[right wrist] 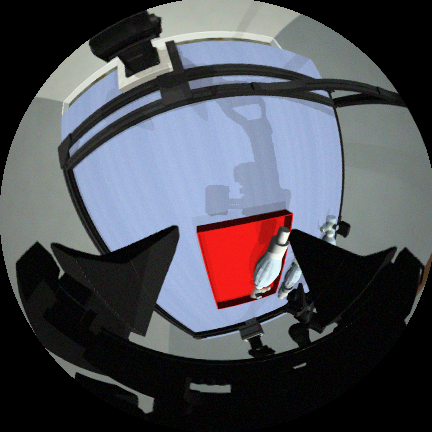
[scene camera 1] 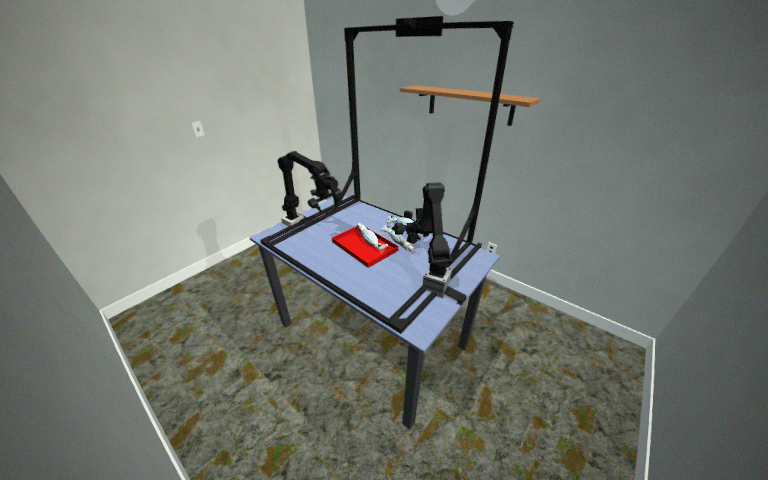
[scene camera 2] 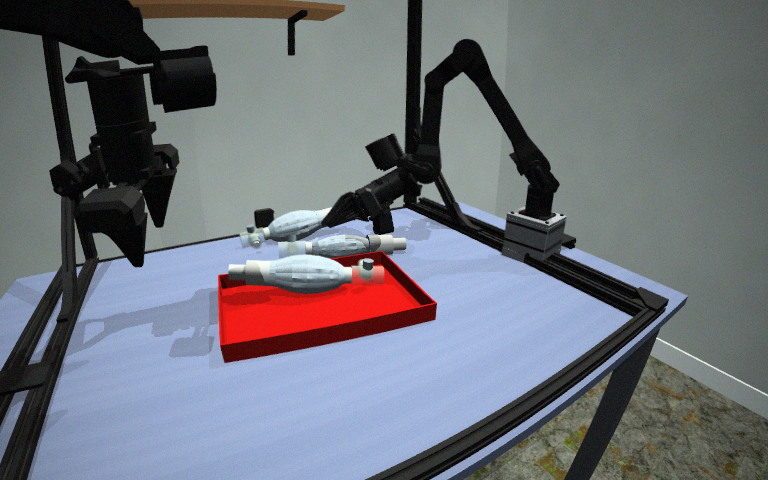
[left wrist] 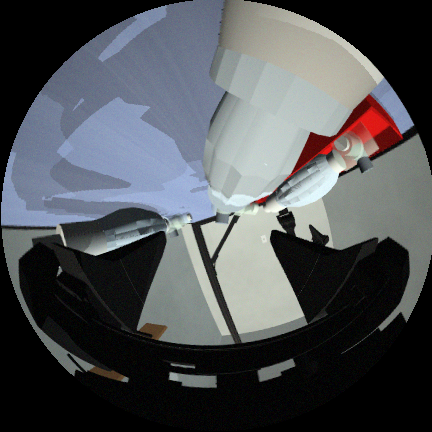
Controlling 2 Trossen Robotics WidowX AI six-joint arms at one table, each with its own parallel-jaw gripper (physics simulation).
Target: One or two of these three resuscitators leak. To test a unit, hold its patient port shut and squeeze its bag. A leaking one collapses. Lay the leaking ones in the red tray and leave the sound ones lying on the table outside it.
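Pixels of known places: left gripper, fingertip midpoint: (scene camera 2: pixel 324 225) (left wrist: pixel 218 236); right gripper, fingertip midpoint: (right wrist: pixel 236 232) (scene camera 1: pixel 328 210) (scene camera 2: pixel 150 245) (left wrist: pixel 301 230); left arm's base, link origin: (right wrist: pixel 253 337) (scene camera 1: pixel 437 272) (scene camera 2: pixel 537 214); right arm's base, link origin: (right wrist: pixel 141 60) (scene camera 1: pixel 292 217).
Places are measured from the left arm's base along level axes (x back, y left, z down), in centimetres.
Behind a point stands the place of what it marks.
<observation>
One resuscitator (scene camera 1: pixel 368 236) @(x -44.7, y -16.3, z 3.9 cm) (scene camera 2: pixel 308 273) @(x -46.3, y -16.2, z 4.6 cm) (left wrist: pixel 307 184) @(x -41.3, y -19.5, z 5.4 cm) (right wrist: pixel 269 268) @(x -48.6, y -19.1, z 3.6 cm) lies in the red tray (scene camera 1: pixel 361 253) @(x -44.1, y -7.3, z 9.3 cm) (scene camera 2: pixel 328 335) @(x -50.9, y -4.4, z 8.2 cm), along its back side. A second (scene camera 2: pixel 339 245) @(x -33.4, y -25.1, z 5.9 cm) (right wrist: pixel 291 279) @(x -33.0, y -25.3, z 5.4 cm) lies on the table just behind the tray; its bag looks slimmer in scene camera 2 and fills much of the left wrist view. A third (scene camera 2: pixel 294 224) @(x -35.1, y -39.7, z 5.0 cm) (left wrist: pixel 131 231) @(x -31.2, y -38.8, z 5.9 cm) lies farther back, partly hidden by my left gripper. My left gripper (scene camera 2: pixel 345 221) (left wrist: pixel 218 236) @(x -33.3, y -30.3, z 3.1 cm) is open and empty, low over the two rear units. My right gripper (scene camera 2: pixel 150 246) @(x -69.6, y -15.8, z -6.6 cm) (right wrist: pixel 236 232) @(x -69.6, y -15.8, z -6.6 cm) is open and empty, above the table left of the tray.
Black rails (scene camera 1: pixel 339 297) (scene camera 2: pixel 543 390) frame the table (scene camera 1: pixel 317 266) @(x -58.6, y 12.1, z 9.6 cm). A tall black frame (scene camera 1: pixel 351 113) @(x -78.7, y -58.7, z -50.2 cm) stands over its back edge. An orange shelf (scene camera 1: pixel 464 95) (scene camera 2: pixel 243 9) is on the wall behind.
</observation>
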